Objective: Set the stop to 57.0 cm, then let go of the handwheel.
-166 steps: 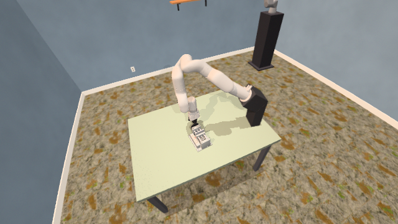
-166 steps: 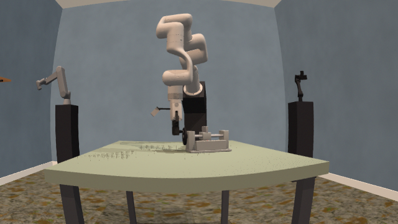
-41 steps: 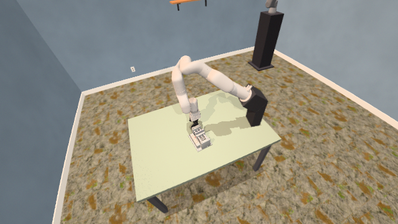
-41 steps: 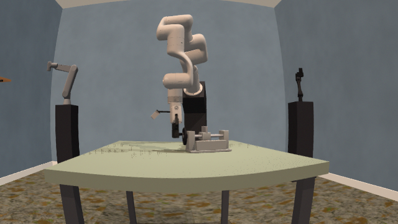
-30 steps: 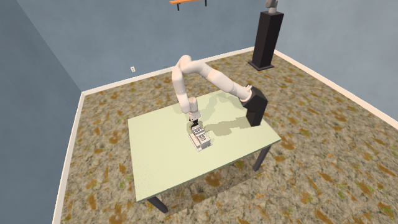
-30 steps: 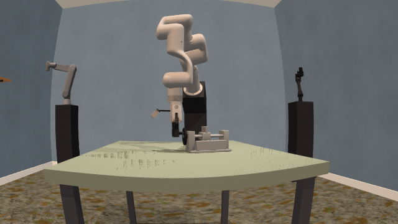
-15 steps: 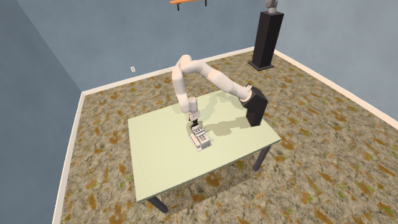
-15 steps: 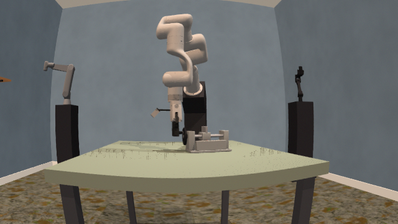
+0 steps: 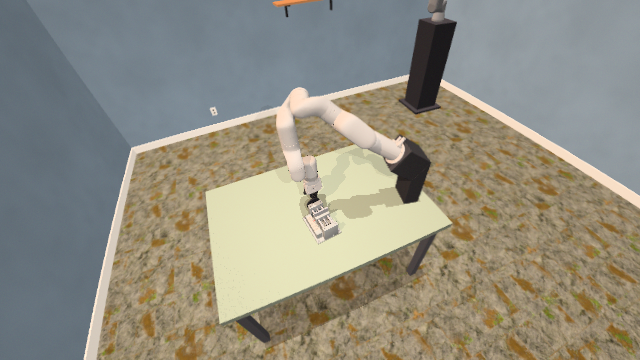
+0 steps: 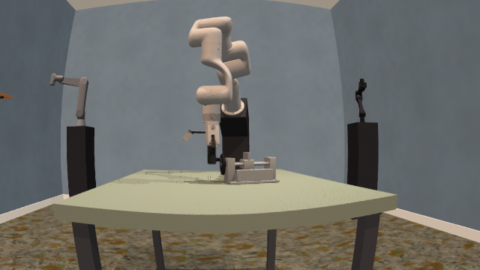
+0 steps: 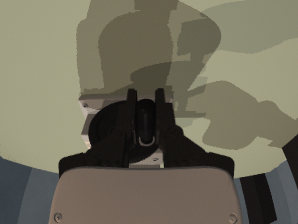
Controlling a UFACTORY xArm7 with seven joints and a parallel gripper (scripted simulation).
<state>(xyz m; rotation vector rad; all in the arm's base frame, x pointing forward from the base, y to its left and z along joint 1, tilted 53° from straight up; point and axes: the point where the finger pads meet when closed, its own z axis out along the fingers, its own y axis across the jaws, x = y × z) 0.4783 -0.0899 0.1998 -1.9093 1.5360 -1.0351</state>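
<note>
My hand is 20 mm to the right of the black handwheel and 10 mm above it. From my hand the other things lie so: grey stop block 20 mm ahead, 140 mm to the left, 10 mm below.
</note>
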